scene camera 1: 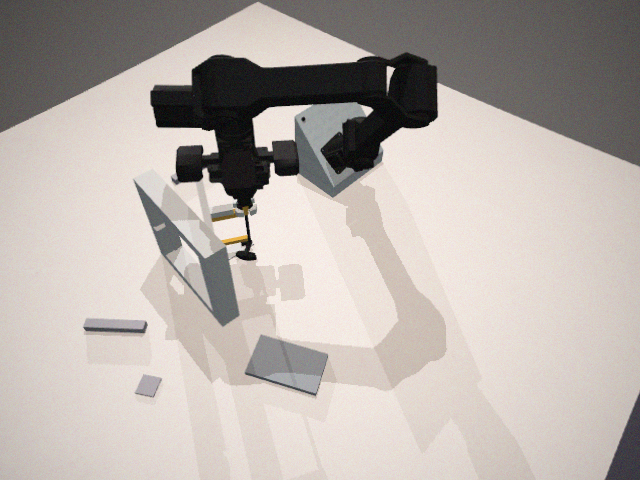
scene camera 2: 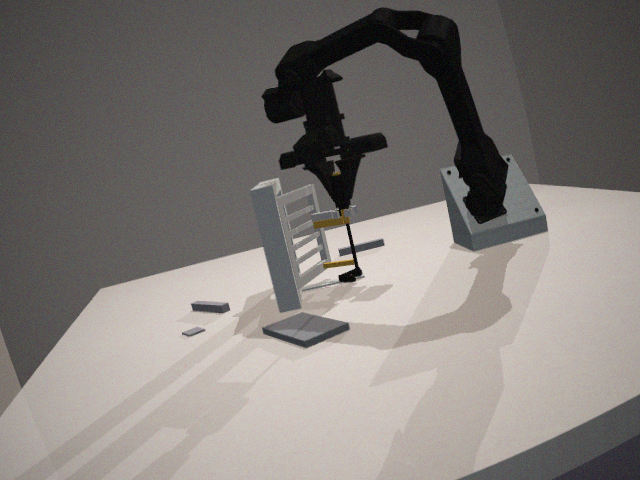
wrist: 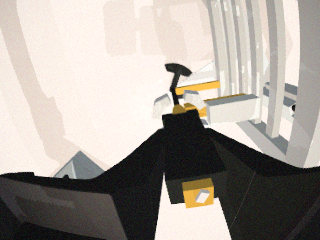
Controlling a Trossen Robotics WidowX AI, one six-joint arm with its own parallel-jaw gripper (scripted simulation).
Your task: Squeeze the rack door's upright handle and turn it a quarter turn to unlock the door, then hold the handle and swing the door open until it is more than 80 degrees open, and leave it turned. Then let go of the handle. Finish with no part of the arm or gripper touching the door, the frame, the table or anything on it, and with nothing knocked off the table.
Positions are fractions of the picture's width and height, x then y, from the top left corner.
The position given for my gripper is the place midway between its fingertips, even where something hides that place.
my gripper: scene camera 1 0.38,0.41; scene camera 2 0.54,0.42; wrist 0.57,0.56
